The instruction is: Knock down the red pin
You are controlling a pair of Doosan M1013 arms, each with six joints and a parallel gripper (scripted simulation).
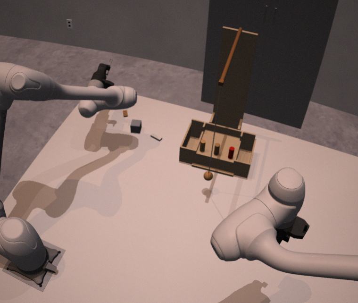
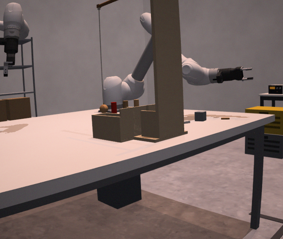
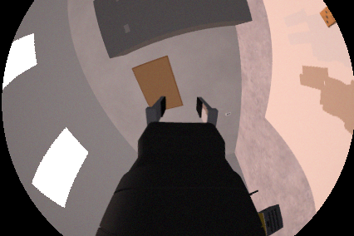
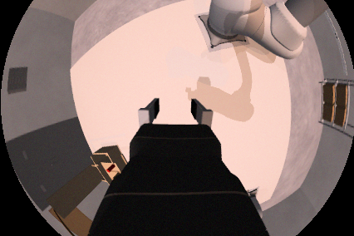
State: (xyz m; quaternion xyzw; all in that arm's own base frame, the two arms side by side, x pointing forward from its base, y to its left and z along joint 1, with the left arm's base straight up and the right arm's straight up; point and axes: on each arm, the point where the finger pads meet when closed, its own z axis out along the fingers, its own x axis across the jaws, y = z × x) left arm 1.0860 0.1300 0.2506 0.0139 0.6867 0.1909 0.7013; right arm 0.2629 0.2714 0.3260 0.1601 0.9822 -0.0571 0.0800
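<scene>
My right hand is 390 mm short of the orange-brown ball, 360 mm to the right of it and 210 mm above it. From my right hand the other things lie so: dark cube: 820 mm to the left, 640 mm ahead, 300 mm below; then red pin: 550 mm ahead, 290 mm to the left, 210 mm below; then flat pale piece: 700 mm to the left, 620 mm ahead, 320 mm below.
</scene>
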